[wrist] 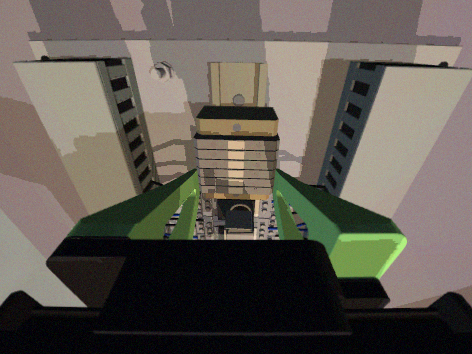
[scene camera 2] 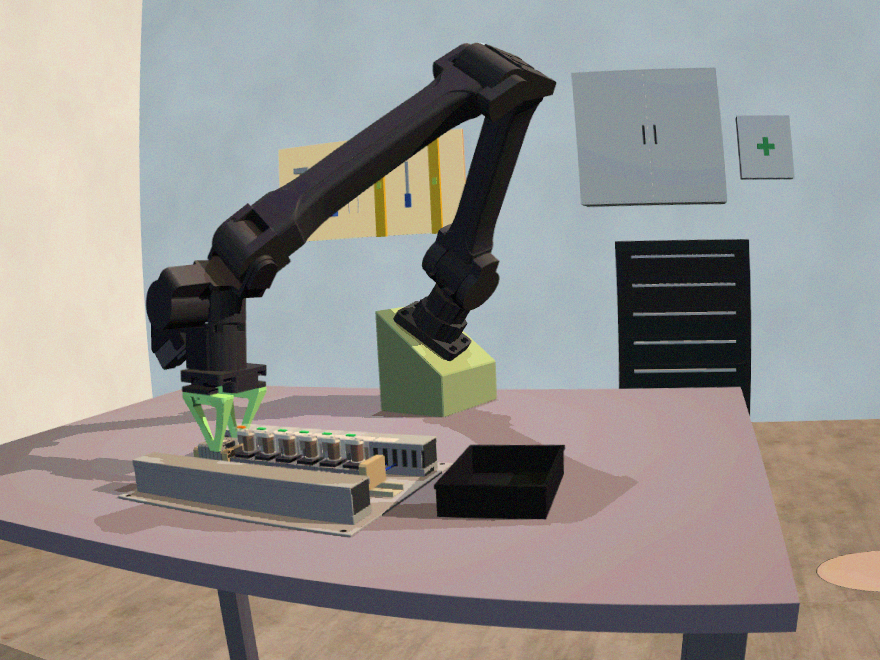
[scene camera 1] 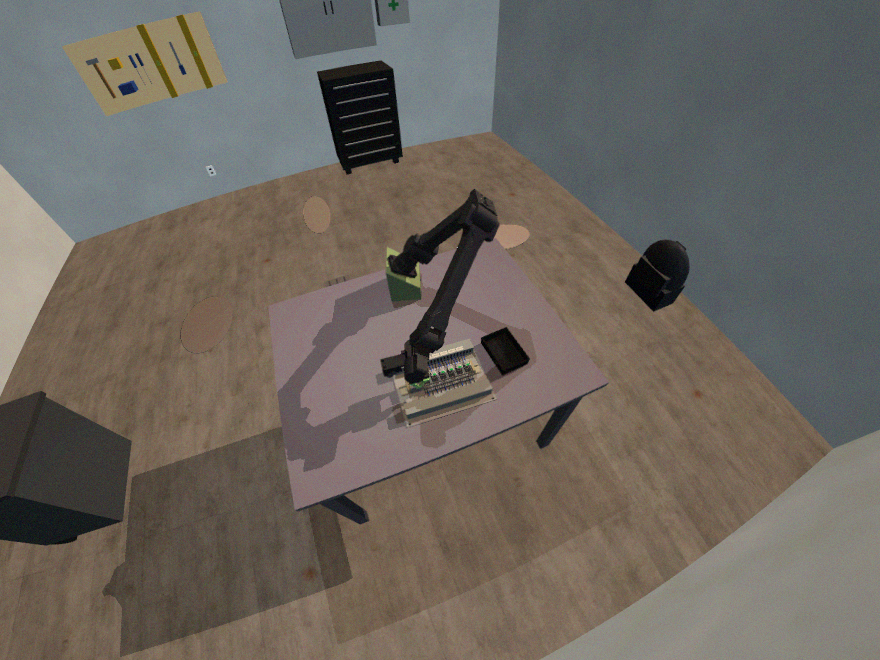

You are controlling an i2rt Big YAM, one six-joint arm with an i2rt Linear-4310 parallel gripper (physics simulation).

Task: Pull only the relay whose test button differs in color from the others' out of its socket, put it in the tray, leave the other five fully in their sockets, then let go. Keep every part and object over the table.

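Frame: origin at the arm's base, x ahead, y left, z up, level; centimetres.
Seen in the pictures: gripper, fingertip midpoint: [wrist: 236, 176] [scene camera 2: 226, 447]; arm's base, origin of the base link: [scene camera 2: 430, 333] [scene camera 1: 401, 267].
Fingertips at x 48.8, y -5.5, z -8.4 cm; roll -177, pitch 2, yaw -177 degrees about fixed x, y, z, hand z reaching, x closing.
Observation:
Pixels of each thing's middle, then the offset from my fingertips to it. Level surfaces: height alone.
- relay with the orange test button, body centre: [wrist: 235, 222] [scene camera 2: 246, 442] dy +3.2, dx -0.1, dz +0.9 cm
- black tray, body centre: [scene camera 2: 505, 479] [scene camera 1: 504, 350] dy +34.3, dx -4.7, dz -2.1 cm
- table, its level: dz -3.9 cm
Six relays stand in a row in their sockets. The relay with the orange test button [scene camera 2: 242, 440] is at the row's left end in scene camera 2; the other five relays [scene camera 2: 307, 448] [scene camera 1: 450, 371] have green buttons. My gripper [scene camera 1: 420, 383] [scene camera 2: 221, 446] [wrist: 236, 176] is low beside the row's left end. Its green fingers stand part open against both sides of the beige terminal blocks [scene camera 2: 207, 451] [wrist: 236, 160], next to the orange-button relay, so it looks shut on those blocks. The black tray [scene camera 1: 492, 358] [scene camera 2: 490, 501] holds nothing that I can see.
Grey slotted ducts [scene camera 2: 248, 486] [wrist: 70, 135] [wrist: 415, 120] run along both sides of the relay row. The tray stands beyond the row's other end. The arm's green base block [scene camera 1: 405, 287] [scene camera 2: 412, 380] stands at the back of the table [scene camera 1: 355, 454] [scene camera 2: 639, 561].

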